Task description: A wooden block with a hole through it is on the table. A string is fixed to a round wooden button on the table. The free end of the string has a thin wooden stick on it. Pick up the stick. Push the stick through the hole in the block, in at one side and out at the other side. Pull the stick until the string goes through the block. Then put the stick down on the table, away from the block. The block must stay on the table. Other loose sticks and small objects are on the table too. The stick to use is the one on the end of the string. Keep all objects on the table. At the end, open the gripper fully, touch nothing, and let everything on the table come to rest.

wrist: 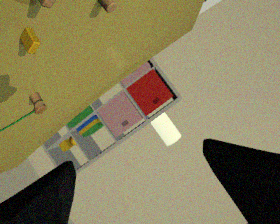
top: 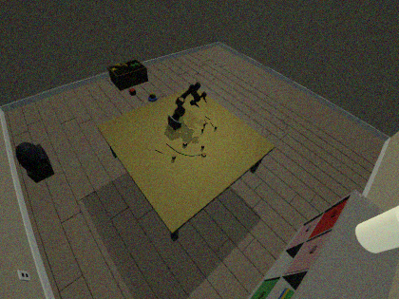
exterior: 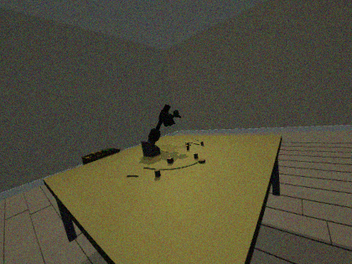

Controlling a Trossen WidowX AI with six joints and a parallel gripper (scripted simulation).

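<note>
The wooden block is 330 mm to the right of my gripper tip, 220 mm below it and 150 mm ahead of it. Round my gripper tip: round wooden button 350 mm ahead, 260 mm to the right, 230 mm below; then thin wooden stick 450 mm to the right, 230 mm below, 90 mm ahead; then wooden cylinder 280 mm ahead, 220 mm below, 210 mm to the right.
</note>
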